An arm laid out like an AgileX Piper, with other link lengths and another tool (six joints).
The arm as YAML. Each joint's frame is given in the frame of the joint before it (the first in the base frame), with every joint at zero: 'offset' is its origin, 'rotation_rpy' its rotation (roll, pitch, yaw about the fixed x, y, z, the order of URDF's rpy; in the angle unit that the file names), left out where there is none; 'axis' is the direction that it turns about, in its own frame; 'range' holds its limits. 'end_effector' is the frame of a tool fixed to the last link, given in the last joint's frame.
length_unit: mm
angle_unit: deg
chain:
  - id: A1
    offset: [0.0, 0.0, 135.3]
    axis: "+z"
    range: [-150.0, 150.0]
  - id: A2
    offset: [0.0, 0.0, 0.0]
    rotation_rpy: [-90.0, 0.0, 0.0]
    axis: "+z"
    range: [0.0, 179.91]
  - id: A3
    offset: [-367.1, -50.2, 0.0]
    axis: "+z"
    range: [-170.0, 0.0]
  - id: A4
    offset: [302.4, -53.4, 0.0]
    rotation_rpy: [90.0, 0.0, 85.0]
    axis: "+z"
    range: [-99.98, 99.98]
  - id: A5
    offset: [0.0, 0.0, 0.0]
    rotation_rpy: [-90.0, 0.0, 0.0]
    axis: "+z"
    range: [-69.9, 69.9]
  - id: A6
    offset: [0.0, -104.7, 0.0]
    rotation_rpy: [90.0, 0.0, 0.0]
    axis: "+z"
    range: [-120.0, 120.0]
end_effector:
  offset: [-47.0, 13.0, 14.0]
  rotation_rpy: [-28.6, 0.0, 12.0]
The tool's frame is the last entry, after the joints.
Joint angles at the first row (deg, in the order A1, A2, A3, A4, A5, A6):
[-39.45, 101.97, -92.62, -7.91, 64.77, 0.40]
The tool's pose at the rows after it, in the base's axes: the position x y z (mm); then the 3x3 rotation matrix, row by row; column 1 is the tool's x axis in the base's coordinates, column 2 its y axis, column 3 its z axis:
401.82, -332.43, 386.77; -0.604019, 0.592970, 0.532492; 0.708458, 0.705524, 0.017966; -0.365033, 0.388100, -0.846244
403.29, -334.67, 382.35; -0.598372, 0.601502, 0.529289; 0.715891, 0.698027, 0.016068; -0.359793, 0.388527, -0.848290
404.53, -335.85, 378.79; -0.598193, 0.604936, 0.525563; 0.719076, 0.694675, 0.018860; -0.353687, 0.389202, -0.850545
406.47, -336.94, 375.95; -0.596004, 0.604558, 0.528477; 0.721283, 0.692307, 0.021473; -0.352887, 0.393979, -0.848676
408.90, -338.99, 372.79; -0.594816, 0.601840, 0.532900; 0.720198, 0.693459, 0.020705; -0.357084, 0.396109, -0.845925
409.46, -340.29, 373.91; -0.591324, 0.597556, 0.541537; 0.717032, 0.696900, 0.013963; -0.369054, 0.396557, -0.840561
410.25, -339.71, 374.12; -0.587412, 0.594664, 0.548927; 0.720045, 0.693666, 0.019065; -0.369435, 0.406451, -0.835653
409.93, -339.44, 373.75; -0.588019, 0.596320, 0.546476; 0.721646, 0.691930, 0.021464; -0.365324, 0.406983, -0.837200
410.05, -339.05, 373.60; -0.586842, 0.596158, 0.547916; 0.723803, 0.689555, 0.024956; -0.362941, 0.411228, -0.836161
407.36, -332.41, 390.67; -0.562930, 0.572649, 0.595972; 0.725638, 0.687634, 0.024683; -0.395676, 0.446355, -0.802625
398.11, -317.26, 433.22; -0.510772, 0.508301, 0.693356; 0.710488, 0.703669, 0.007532; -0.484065, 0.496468, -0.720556
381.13, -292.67, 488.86; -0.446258, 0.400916, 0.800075; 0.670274, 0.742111, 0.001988; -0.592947, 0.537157, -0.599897
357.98, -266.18, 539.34; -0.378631, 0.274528, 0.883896; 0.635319, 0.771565, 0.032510; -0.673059, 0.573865, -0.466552
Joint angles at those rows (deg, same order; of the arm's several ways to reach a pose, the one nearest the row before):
[-39.53, 102.61, -92.62, -8.35, 64.77, 0.98]
[-39.53, 103.13, -92.62, -8.55, 64.67, 1.63]
[-39.53, 103.52, -92.62, -8.55, 64.67, 1.78]
[-39.53, 103.89, -92.62, -8.29, 64.30, 1.89]
[-39.57, 104.35, -92.62, -8.18, 63.55, 1.89]
[-39.66, 104.35, -92.62, -8.18, 62.79, 1.89]
[-39.66, 104.35, -92.62, -7.56, 62.64, 1.89]
[-39.66, 104.35, -92.62, -7.52, 62.90, 1.89]
[-39.66, 104.35, -92.62, -7.24, 62.99, 1.89]
[-39.66, 102.59, -92.53, -5.04, 62.13, 1.89]
[-39.66, 98.37, -92.53, -1.39, 59.68, 1.47]
[-39.70, 92.71, -92.53, 3.72, 56.60, -0.70]
[-40.52, 87.29, -92.53, 11.30, 54.65, -4.71]

